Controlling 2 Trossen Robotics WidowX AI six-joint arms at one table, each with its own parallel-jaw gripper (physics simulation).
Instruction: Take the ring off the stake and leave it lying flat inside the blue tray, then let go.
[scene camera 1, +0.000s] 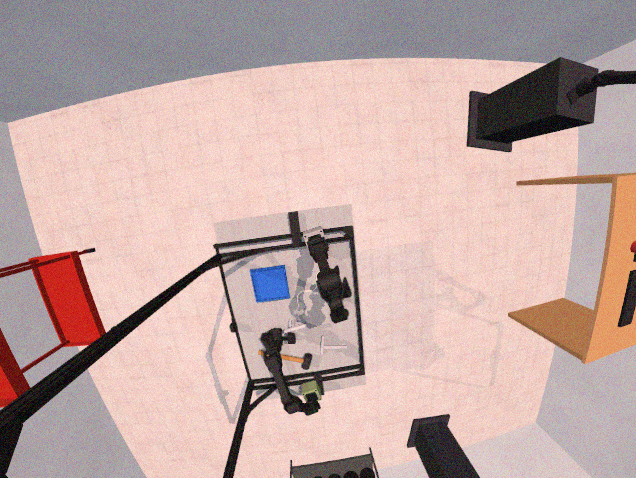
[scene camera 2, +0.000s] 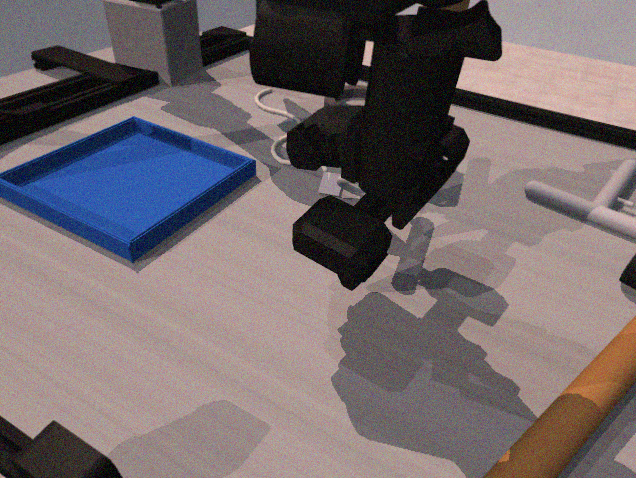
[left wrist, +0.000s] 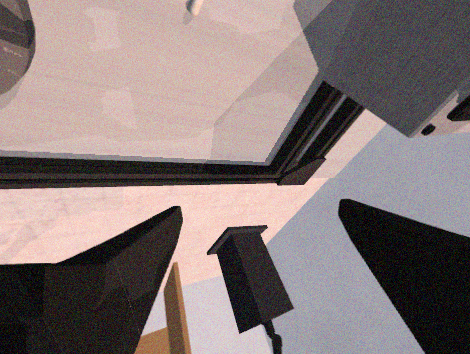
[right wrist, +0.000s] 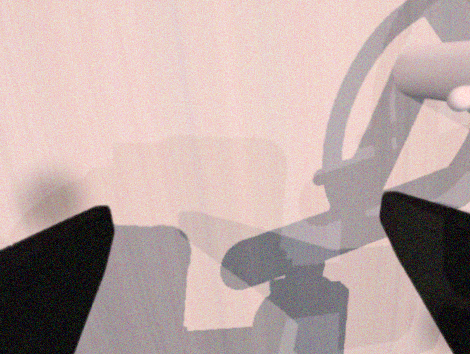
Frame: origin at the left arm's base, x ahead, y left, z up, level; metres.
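Seen in the pictures: left gripper, fingertip midpoint: (scene camera 1: 341, 271) (left wrist: 258, 209); right gripper, fingertip midpoint: (scene camera 1: 281, 329) (right wrist: 248, 212); left arm's base, origin of the base link: (scene camera 1: 315, 241); right arm's base, origin of the base link: (scene camera 1: 311, 396).
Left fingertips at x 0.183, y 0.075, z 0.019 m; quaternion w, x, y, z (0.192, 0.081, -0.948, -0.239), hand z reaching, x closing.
Offsets run from my left fingertips to a thing's top centre. "spot": to the spot under its first point.
The blue tray @[0.109 m down, 0.013 m back, 0.390 m right] (scene camera 1: 272, 299) (scene camera 2: 195, 211) lies flat on the table; no ring lies in it. The pale stake @[0.026 m down, 0.250 m ahead, 0.335 m right] (scene camera 1: 297, 326) (right wrist: 435, 70) stands below and right of the tray in scene camera 1. In scene camera 2 my right gripper (scene camera 2: 376, 256) (right wrist: 248, 212) (scene camera 1: 293, 337) hides most of the stake; a bit of the pale ring @[spot: 0.112 m down, 0.218 m ahead, 0.322 m right] (scene camera 2: 349, 187) shows behind the gripper. In the right wrist view the stake is at the upper right, outside the open, empty fingers, and the ring's shadow lies beside it. My left gripper (left wrist: 258, 209) (scene camera 1: 347, 288) is open and empty, facing the table's edge, away from the stake.
A hammer with an orange handle @[0.082 m down, 0.469 m ahead, 0.480 m right] (scene camera 1: 290, 357) (scene camera 2: 580, 406) lies near the right arm. A pale T-shaped piece @[0.112 m down, 0.498 m ahead, 0.167 m right] (scene camera 1: 334, 346) (scene camera 2: 560, 200) lies beyond it. A pale wavy cord @[spot: 0.127 m down, 0.098 m ahead, 0.251 m right] (scene camera 2: 274, 149) lies between tray and gripper. Black rails (left wrist: 150, 172) edge the table.
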